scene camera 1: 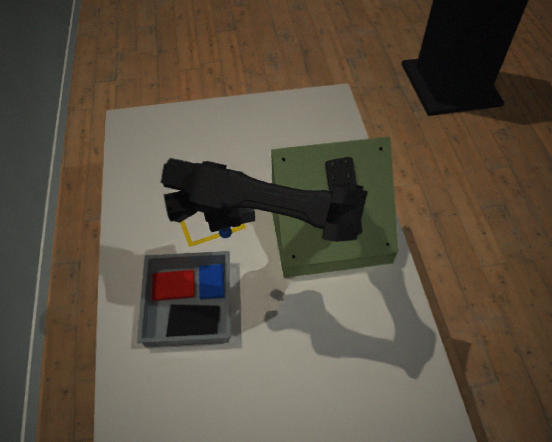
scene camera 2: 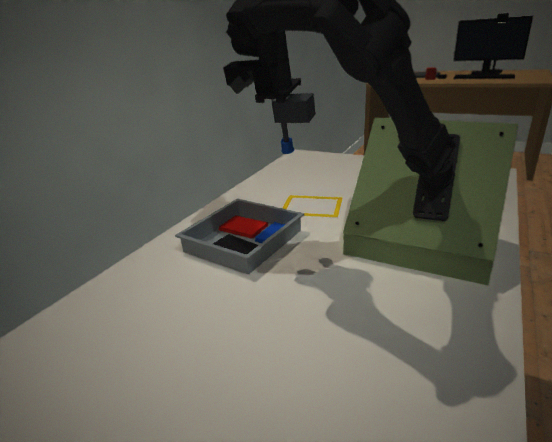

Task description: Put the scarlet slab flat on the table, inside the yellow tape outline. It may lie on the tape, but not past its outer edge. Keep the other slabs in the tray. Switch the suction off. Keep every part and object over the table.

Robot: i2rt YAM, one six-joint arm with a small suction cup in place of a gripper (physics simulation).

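Frame: origin at the arm's base, x ahead, y right, z down, level; metres.
Where they show: hand at its tool point: (scene camera 1: 225, 232) (scene camera 2: 287, 150); arm's base at its link origin: (scene camera 2: 436, 176).
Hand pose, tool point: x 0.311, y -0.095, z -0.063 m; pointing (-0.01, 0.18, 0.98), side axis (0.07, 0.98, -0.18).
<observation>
Each offset is from my tool point to the top centre of the thing. Level surfaces: height alone.
The scarlet slab @[dx +0.156, dy +0.016, dz +0.225 m] (scene camera 1: 173, 284) (scene camera 2: 244, 226) lies flat in the grey tray @[dx +0.123, dy -0.040, dz +0.189 m] (scene camera 1: 185, 343) (scene camera 2: 215, 258). A blue slab @[dx +0.054, dy +0.009, dz +0.225 m] (scene camera 1: 212, 281) (scene camera 2: 270, 232) and a black slab @[dx +0.113, dy -0.097, dz +0.226 m] (scene camera 1: 193, 320) (scene camera 2: 236, 244) lie in the tray too. The yellow tape outline (scene camera 1: 191, 244) (scene camera 2: 314, 216) is on the table beyond the tray; the arm hides much of it in scene camera 1, and no slab lies inside it in scene camera 2. My suction cup (scene camera 1: 225, 232) (scene camera 2: 287, 146), a blue tip pointing down, hangs high above the table near the outline. It is open and holds no slab.
The arm stands on a green sloped base block (scene camera 1: 300, 265) (scene camera 2: 415, 261) to the right of the outline and tray. The white table @[dz +0.239 m] (scene camera 1: 225, 390) (scene camera 2: 225, 350) carries them. A desk (scene camera 2: 450, 100) with a monitor (scene camera 2: 492, 40) stands in the background.
</observation>
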